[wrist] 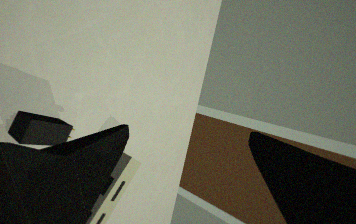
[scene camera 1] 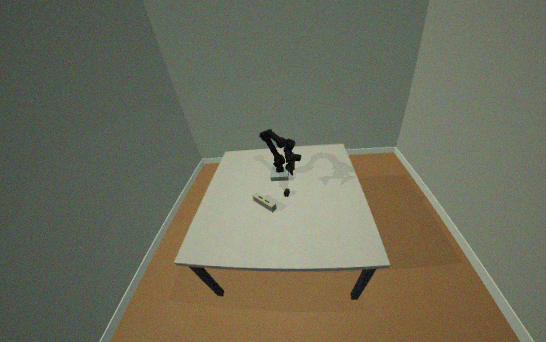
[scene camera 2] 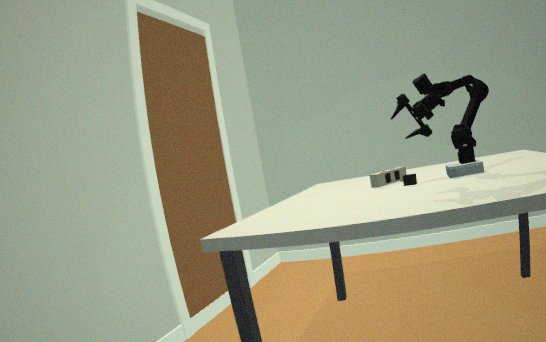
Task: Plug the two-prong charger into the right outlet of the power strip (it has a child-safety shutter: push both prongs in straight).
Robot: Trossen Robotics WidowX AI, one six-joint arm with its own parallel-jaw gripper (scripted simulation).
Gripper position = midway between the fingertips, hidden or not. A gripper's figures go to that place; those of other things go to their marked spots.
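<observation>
Gripper [wrist: 188, 134], 12 cm from the lens. Two-prong charger [wrist: 33, 129], 25 cm from the lens.
</observation>
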